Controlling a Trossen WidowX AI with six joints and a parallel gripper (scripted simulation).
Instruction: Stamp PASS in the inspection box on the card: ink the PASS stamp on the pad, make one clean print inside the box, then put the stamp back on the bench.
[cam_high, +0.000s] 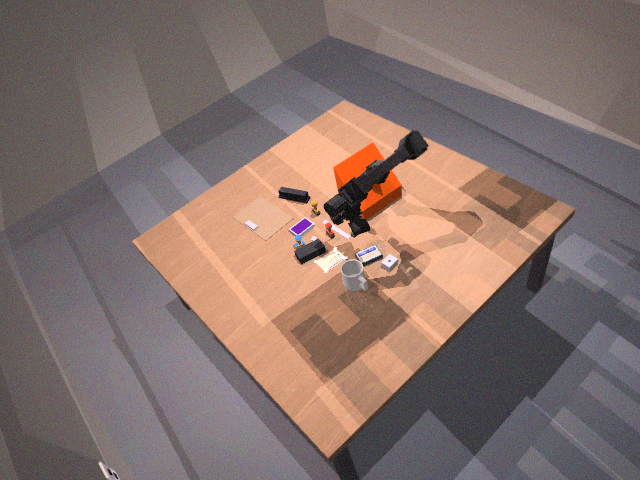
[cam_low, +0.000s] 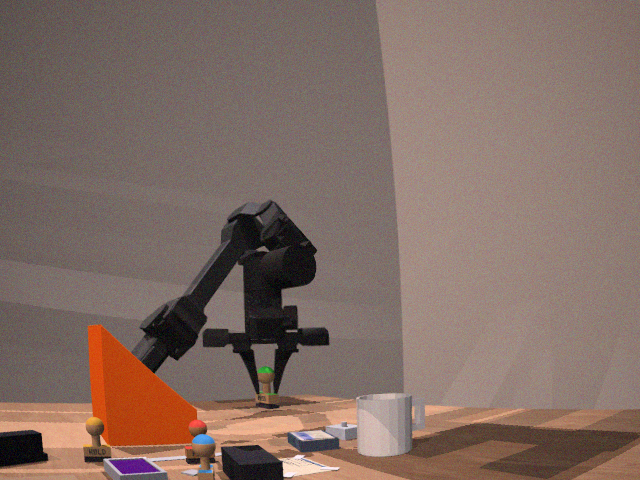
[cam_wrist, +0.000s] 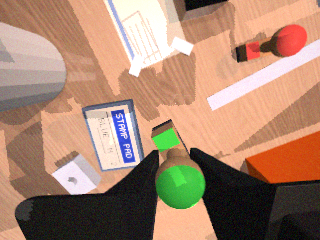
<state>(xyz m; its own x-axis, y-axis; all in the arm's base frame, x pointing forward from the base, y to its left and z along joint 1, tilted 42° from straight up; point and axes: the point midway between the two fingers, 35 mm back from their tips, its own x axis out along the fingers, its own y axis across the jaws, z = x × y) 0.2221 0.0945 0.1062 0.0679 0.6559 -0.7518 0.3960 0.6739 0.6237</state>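
My gripper tip is now 1 cm short of the blue tin, 7 cm to the right of it and 8 cm above it. The rest, counted from my gripper tip: red-knob stamp (3 cm ahead, 13 cm to the right, 7 cm below); green stamp (right at my gripper tip); white card (12 cm ahead, 3 cm to the right, 9 cm below).
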